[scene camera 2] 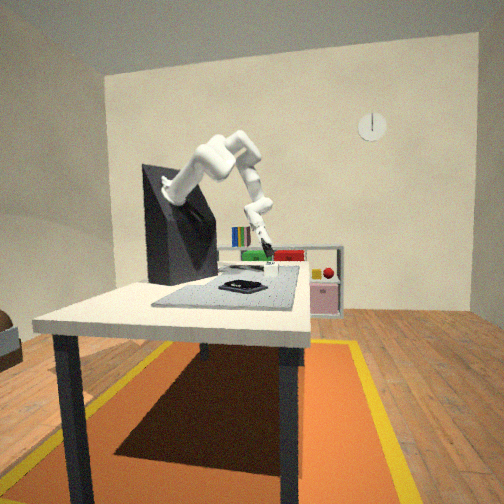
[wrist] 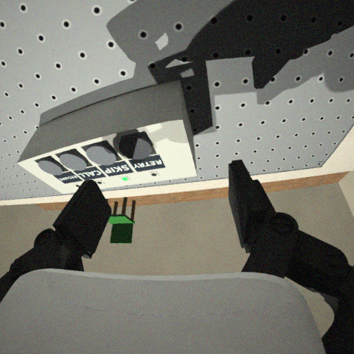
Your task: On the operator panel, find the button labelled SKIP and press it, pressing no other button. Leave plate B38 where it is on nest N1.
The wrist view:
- gripper: 161,188
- operator panel: 160,111
